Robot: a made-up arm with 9 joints. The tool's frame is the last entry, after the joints.
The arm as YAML. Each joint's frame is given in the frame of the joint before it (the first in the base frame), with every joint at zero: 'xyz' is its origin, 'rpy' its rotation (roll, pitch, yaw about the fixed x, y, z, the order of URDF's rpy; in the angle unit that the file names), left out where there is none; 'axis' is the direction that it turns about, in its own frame. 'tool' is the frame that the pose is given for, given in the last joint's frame.
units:
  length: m
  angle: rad
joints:
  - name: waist
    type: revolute
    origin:
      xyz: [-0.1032, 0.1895, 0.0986]
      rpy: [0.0, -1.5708, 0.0]
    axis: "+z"
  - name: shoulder
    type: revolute
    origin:
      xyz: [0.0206, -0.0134, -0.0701]
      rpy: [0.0, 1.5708, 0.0]
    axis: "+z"
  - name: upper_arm
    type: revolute
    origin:
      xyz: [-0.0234, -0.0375, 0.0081]
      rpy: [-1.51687, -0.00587, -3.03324]
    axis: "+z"
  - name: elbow
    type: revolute
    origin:
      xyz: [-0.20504, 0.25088, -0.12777]
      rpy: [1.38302, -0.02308, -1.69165]
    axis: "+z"
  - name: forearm
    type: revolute
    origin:
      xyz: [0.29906, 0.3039, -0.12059]
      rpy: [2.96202, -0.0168, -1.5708]
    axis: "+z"
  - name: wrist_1
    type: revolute
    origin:
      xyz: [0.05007, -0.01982, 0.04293]
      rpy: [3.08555, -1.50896, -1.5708]
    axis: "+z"
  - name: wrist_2
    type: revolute
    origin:
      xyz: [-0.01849, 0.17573, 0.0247]
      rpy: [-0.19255, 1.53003, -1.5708]
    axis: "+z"
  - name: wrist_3
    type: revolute
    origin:
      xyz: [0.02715, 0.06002, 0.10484]
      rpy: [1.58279, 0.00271, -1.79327]
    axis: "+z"
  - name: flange
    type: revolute
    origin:
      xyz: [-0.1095, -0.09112, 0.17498]
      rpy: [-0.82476, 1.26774, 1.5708]
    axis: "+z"
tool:
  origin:
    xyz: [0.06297, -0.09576, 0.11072]
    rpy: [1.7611, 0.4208, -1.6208]
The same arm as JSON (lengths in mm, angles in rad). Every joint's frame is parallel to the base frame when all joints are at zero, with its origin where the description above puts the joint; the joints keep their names.
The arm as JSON. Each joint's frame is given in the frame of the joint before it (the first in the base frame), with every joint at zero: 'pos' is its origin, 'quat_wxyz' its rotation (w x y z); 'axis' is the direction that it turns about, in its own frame. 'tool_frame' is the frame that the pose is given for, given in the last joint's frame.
{"length_unit": "mm", "angle_unit": "rad", "joints": [
  {"joint": "waist", "pos": [-103.2, 189.5, 98.6], "quat_wxyz": [1.0, 0.0, 0.0, 0.0], "axis": [-1.0, 0.0, 0.0]},
  {"joint": "shoulder", "pos": [70.1, -13.4, 20.6], "quat_wxyz": [1.0, 0.0, 0.0, 0.0], "axis": [0.0, 0.0, 1.0]},
  {"joint": "upper_arm", "pos": [-23.4, -37.5, 8.1], "quat_wxyz": [1.0, 0.0, 0.0, 0.0], "axis": [0.108295, -0.992657, 0.053898]},
  {"joint": "elbow", "pos": [190.0, 135.4, -258.6], "quat_wxyz": [1.0, 0.0, 0.0, 0.0], "axis": [0.989215, -0.086501, -0.118202]},
  {"joint": "forearm", "pos": [-107.2, -278.9, 327.2], "quat_wxyz": [1.0, 0.0, 0.0, 0.0], "axis": [-0.993687, 0.093699, -0.061699]},
  {"joint": "wrist_1", "pos": [-38.9, 55.0, 14.3], "quat_wxyz": [1.0, 0.0, 0.0, 0.0], "axis": [0.0, 0.0, 1.0]},
  {"joint": "wrist_2", "pos": [1.3, -176.7, 24.7], "quat_wxyz": [1.0, 0.0, 0.0, 0.0], "axis": [-0.094997, 0.994674, 0.039999]},
  {"joint": "wrist_3", "pos": [-69.6, 99.7, -23.4], "quat_wxyz": [1.0, 0.0, 0.0, 0.0], "axis": [-0.222392, -0.072397, 0.972266]},
  {"joint": "flange", "pos": [-136.5, -112.1, 140.4], "quat_wxyz": [1.0, 0.0, 0.0, 0.0], "axis": [-0.819197, 0.569998, 0.0634]}
], "tool_frame": {"pos": [-27.1, 156.6, -11.7], "quat_wxyz": [0.918277, 0.259805, -0.133735, 0.267179]}}

